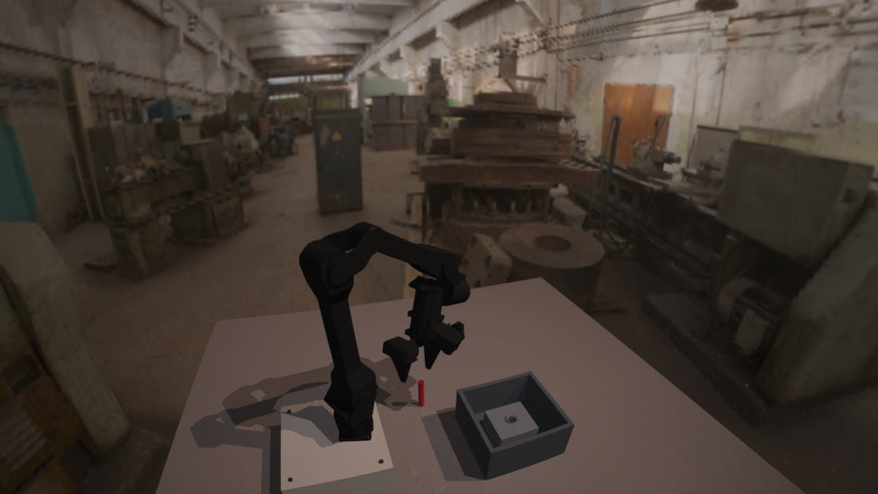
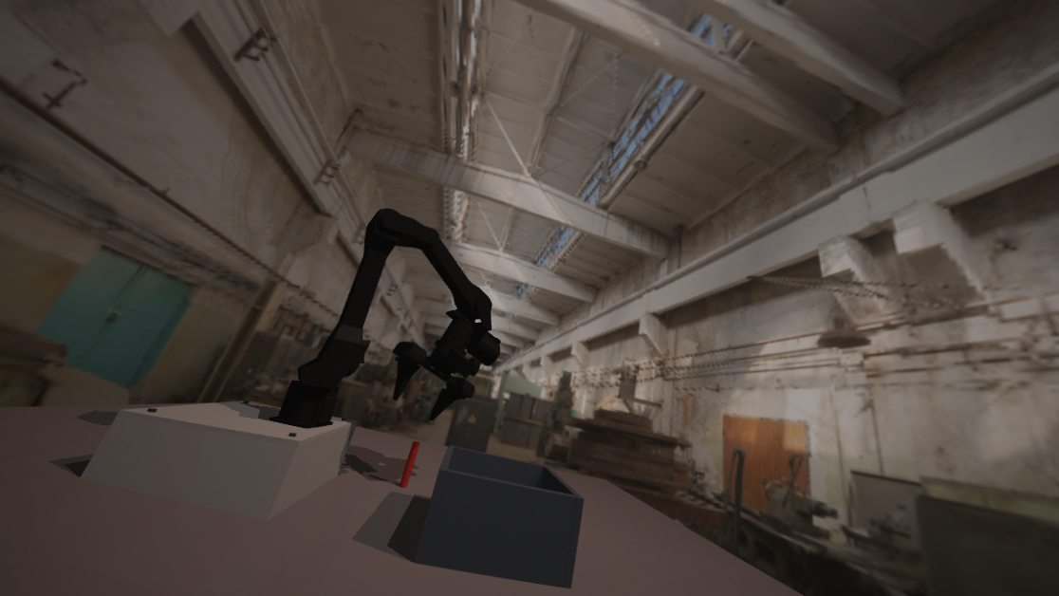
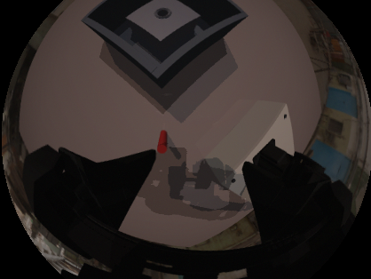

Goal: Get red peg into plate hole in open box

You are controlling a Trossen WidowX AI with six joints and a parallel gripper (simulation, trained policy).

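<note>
The red peg lies 10 cm below my gripper tip, 4 cm to the left of it and 1 cm ahead of it. Also, from my gripper tip: dark grey box 20 cm ahead, 11 cm below, 9 cm to the right; then light grey plate 20 cm ahead, 9 cm to the right, 9 cm below.
</note>
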